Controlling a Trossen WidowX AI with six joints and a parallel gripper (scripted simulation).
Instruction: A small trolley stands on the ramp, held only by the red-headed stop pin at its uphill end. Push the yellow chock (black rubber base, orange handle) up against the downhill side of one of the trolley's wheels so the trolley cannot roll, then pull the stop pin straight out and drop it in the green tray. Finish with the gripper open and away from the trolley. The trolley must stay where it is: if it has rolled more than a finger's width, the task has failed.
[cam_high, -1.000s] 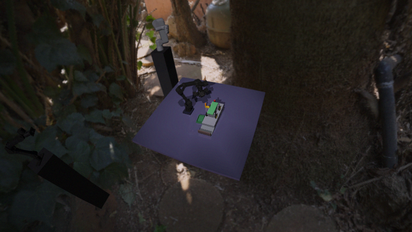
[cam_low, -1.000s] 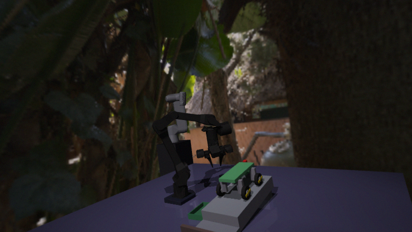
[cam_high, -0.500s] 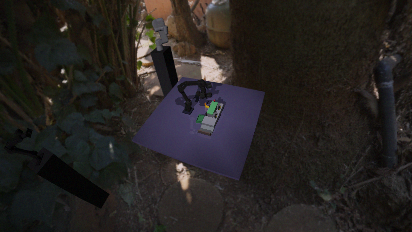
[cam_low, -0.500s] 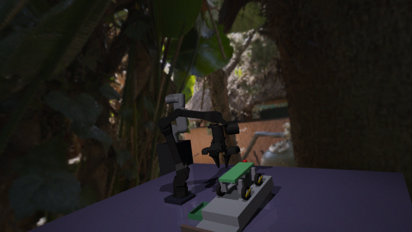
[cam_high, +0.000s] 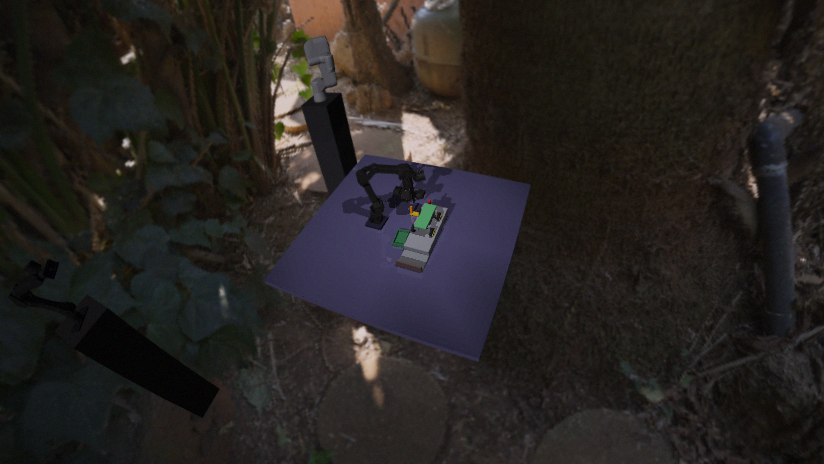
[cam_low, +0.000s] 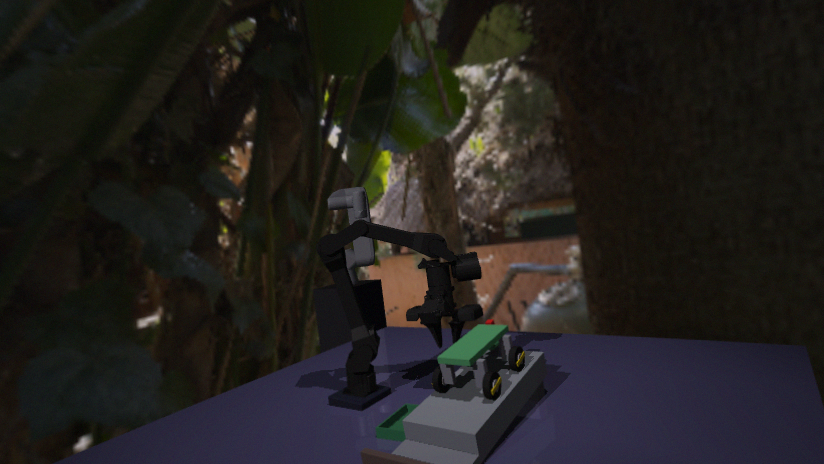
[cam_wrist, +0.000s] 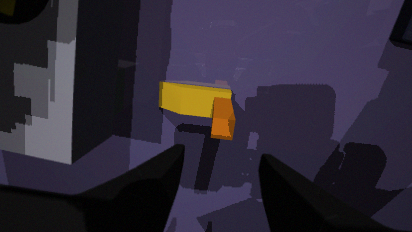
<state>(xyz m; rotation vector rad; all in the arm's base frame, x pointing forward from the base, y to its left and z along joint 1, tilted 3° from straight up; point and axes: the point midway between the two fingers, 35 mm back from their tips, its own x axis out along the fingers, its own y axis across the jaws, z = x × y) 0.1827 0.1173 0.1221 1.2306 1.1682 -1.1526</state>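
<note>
My gripper tip is now 20 mm short of the yellow chock and 80 mm above it. The rest, counted from my gripper tip: brown strip (130 mm ahead, 410 mm to the right, 70 mm below); stop pin (130 mm ahead, 20 mm to the right, 40 mm above); green-decked trolley (150 mm ahead, 140 mm to the right, 20 mm above).
</note>
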